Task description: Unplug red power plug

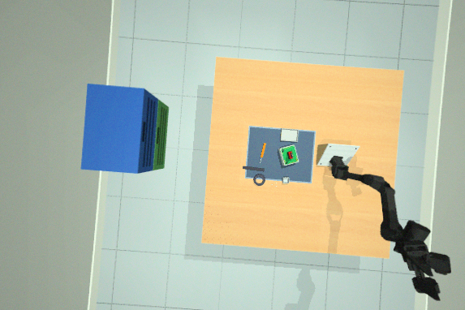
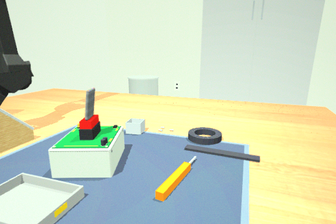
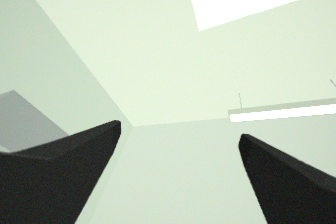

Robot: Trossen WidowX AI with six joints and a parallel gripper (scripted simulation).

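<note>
Right now the red power plug is 680 mm below my gripper tip, 360 mm to the right of it and 290 mm ahead of it. The rest, counted from my gripper tip: blue mat 770 mm below, 360 mm to the right, 340 mm ahead; dark flat bar 760 mm below, 510 mm ahead, 230 mm to the right.
</note>
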